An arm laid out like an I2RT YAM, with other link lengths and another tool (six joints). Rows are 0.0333 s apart.
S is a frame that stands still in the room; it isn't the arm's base.
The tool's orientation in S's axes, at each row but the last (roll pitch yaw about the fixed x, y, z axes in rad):
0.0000, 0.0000, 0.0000
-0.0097, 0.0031, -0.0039
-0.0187, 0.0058, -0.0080
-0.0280, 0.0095, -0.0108
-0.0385, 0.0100, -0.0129
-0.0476, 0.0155, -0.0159
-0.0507, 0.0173, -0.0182
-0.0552, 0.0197, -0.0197
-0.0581, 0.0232, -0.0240
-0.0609, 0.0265, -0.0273
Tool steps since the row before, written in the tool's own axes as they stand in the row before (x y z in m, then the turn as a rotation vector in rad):
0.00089, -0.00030, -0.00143, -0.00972, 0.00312, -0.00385
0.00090, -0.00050, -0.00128, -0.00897, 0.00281, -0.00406
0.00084, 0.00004, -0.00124, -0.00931, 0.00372, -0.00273
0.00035, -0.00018, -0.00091, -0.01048, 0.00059, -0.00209
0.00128, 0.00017, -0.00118, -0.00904, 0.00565, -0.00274
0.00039, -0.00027, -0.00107, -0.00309, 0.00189, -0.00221
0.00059, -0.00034, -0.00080, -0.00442, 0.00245, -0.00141
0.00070, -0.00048, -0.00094, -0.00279, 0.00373, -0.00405
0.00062, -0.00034, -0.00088, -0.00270, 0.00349, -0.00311
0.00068, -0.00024, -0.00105, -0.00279, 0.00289, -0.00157
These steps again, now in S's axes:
0.00089, -0.00030, -0.00143, -0.00972, 0.00312, -0.00385
0.00089, -0.00052, -0.00128, -0.00897, 0.00281, -0.00406
0.00083, 0.00001, -0.00125, -0.00930, 0.00374, -0.00275
0.00034, -0.00021, -0.00091, -0.01049, 0.00064, -0.00201
0.00127, 0.00011, -0.00120, -0.00900, 0.00566, -0.00286
0.00037, -0.00033, -0.00106, -0.00310, 0.00183, -0.00225
0.00057, -0.00039, -0.00079, -0.00440, 0.00246, -0.00146
0.00067, -0.00054, -0.00093, -0.00280, 0.00356, -0.00419
0.00059, -0.00040, -0.00087, -0.00270, 0.00337, -0.00324
0.00064, -0.00032, -0.00105, -0.00276, 0.00287, -0.00167

